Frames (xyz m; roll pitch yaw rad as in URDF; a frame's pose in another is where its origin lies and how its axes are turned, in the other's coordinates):
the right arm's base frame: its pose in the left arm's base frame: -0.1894 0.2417 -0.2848 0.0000 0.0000 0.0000
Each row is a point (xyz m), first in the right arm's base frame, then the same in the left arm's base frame.
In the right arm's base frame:
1: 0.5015 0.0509 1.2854
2: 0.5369 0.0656 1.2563
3: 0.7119 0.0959 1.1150
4: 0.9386 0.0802 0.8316
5: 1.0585 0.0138 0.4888
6: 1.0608 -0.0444 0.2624
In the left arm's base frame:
1: 0.3121 0.2926 1.0006
2: 0.3475 0.3073 0.9715
3: 0.5225 0.3376 0.8302
4: 0.7492 0.3219 0.5468
5: 0.8691 0.2555 0.2040
6: 0.8714 0.1973 -0.0224

